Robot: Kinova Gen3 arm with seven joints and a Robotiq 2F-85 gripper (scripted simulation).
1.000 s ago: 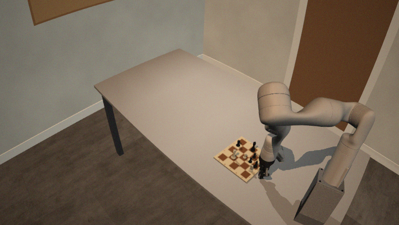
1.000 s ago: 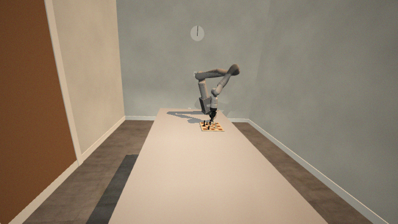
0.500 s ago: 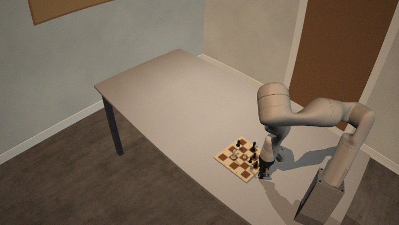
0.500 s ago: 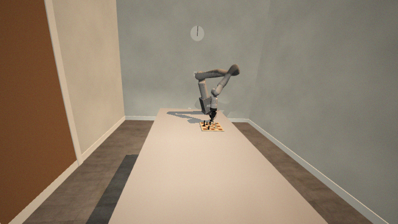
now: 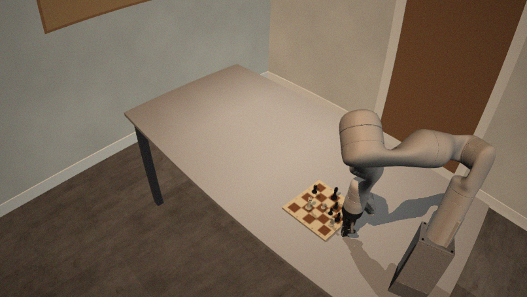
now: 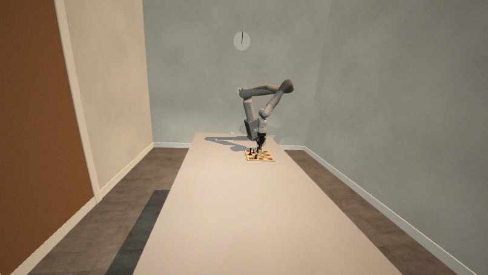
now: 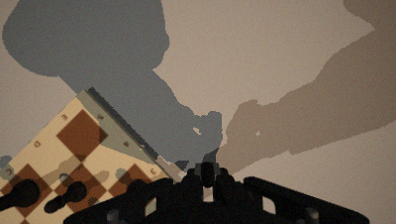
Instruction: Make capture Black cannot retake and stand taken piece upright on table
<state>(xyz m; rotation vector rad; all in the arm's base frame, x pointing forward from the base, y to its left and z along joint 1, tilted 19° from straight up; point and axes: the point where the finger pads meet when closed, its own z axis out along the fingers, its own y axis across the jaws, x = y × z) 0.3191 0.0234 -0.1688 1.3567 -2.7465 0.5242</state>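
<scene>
Now: hand 18 cm short of the white piece, 2 cm to the right of it and 1 cm below it. From my hand the other things lie so: small chessboard: 14 cm ahead, 3 cm to the right, 2 cm below; white pawn: 14 cm ahead, 3 cm to the right, 1 cm below; tall black piece: 15 cm ahead, 10 cm to the right, 1 cm above.
</scene>
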